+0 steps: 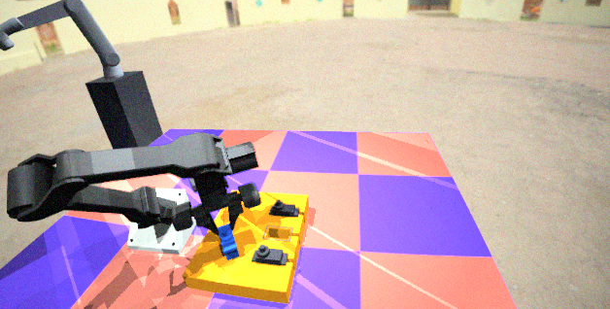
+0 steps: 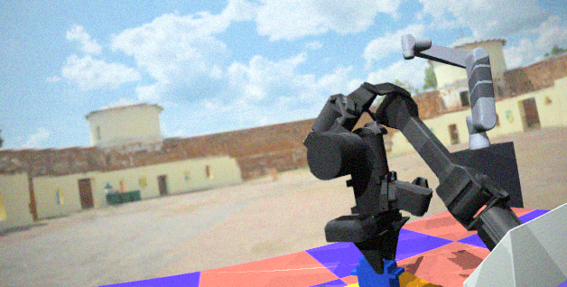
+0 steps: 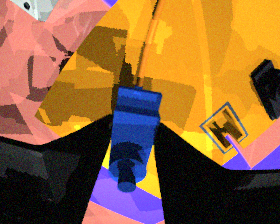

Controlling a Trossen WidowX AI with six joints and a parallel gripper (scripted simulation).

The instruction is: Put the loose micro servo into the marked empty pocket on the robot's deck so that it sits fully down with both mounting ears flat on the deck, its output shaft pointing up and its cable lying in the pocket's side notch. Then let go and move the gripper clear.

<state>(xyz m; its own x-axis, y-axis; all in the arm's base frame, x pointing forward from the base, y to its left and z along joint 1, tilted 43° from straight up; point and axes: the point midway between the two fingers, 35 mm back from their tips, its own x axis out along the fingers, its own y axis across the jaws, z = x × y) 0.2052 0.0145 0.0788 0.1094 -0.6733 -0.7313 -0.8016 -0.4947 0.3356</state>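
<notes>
Now: the yellow deck 7 cm below my gripper tip and 5 cm to the left of it.
</notes>
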